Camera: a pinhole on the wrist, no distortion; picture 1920 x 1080 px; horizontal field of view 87.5 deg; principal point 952.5 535.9 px. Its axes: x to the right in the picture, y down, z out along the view. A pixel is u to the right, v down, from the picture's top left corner.
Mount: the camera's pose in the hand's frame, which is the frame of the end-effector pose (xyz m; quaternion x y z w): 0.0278 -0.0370 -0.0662 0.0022 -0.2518 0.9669 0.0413
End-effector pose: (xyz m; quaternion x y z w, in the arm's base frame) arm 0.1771 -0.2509 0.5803 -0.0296 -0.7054 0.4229 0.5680
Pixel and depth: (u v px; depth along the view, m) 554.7 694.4 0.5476
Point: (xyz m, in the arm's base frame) -0.0308 -0.5906 1.0082
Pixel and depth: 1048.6 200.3 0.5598
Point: -0.1791 -0.6425 0.6563
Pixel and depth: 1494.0 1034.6 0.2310
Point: 0.2526 -0.5082 0.6465
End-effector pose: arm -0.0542 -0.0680 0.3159 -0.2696 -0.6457 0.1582 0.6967
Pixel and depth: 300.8 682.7 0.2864
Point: -0.2159 -0.1073 0.6183
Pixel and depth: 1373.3 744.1 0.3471
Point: -0.3044 -0.3131 0.3644
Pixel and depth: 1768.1 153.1 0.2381
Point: -0.2684 -0.1745 0.2222
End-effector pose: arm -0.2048 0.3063 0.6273 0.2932 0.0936 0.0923 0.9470
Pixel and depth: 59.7 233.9 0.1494
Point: -0.0200 0.2331 0.6281
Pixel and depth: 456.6 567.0 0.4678
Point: 0.1477 -0.0535 0.6943
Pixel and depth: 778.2 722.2 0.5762
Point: 0.0395 -0.2138 0.6840
